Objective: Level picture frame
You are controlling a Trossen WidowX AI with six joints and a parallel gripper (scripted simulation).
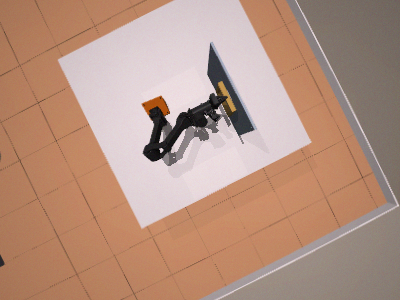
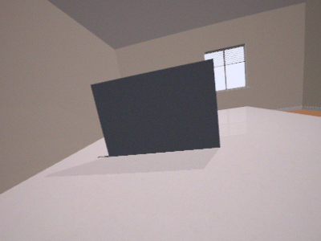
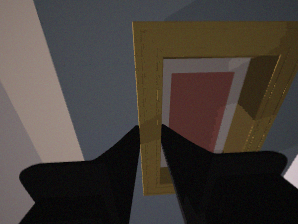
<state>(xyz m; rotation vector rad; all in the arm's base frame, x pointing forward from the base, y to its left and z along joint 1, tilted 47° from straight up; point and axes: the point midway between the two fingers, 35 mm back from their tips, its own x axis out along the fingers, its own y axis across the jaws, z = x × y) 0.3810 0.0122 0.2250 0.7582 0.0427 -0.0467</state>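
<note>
Right now my gripper tip is 10 mm short of the picture frame and 50 mm above it. From my gripper tip the other things lie so: wall panel (20 mm ahead, 20 mm to the left, 70 mm below).
</note>
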